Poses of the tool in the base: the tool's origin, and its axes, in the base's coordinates. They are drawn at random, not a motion.
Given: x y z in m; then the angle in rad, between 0 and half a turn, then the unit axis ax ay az.
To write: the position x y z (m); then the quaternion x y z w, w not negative. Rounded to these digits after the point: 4 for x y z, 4 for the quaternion.
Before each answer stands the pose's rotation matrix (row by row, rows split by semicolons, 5 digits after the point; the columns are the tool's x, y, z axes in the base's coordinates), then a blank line. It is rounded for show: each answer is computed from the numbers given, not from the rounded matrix.
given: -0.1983 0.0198 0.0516 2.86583 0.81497 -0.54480 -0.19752
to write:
0.34104 -0.81744 -0.46420; -0.92500 -0.37982 -0.01075; -0.16753 0.43305 -0.88566

-0.1983 0.0198 0.0516 0.8072 -0.5396 -0.1956 0.1374
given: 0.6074 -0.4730 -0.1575 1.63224 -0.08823 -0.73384 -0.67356
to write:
-0.05314 0.74102 -0.66938; -0.60357 0.51019 0.61271; 0.79554 0.43658 0.42014

0.6074 -0.4730 -0.1575 -0.0643 -0.5346 -0.4907 0.6851
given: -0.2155 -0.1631 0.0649 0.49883 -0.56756 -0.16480 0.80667
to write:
0.91740 -0.37451 -0.13463; 0.39731 0.88145 0.25532; 0.02305 -0.28772 0.95744

-0.2155 -0.1631 0.0649 -0.1401 -0.0407 0.1991 0.9691
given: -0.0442 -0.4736 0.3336 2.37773 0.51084 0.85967 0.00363
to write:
-0.27276 0.75378 0.59784; 0.75881 0.55057 -0.34798; -0.59145 0.35873 -0.72215

-0.0442 -0.4736 0.3336 0.4740 0.7977 0.0034 0.3727
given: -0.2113 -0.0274 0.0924 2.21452 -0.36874 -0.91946 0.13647
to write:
-0.38260 0.43337 -0.81597; 0.65168 0.75262 0.09415; 0.65492 -0.49573 -0.57038

-0.2113 -0.0274 0.0924 -0.3298 -0.8224 0.1221 0.4471
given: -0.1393 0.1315 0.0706 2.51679 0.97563 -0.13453 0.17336
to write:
0.91279 -0.33911 0.22762; -0.13630 -0.77830 -0.61292; 0.38501 0.52844 -0.75665

-0.1393 0.1315 0.0706 0.9284 -0.1280 0.1650 0.3073
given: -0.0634 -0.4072 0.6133 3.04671 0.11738 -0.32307 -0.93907
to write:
-0.96801 0.01329 -0.25057; -0.16464 -0.78722 0.59428; -0.18935 0.61652 0.76423

-0.0634 -0.4072 0.6133 0.1172 -0.3227 -0.9380 0.0474
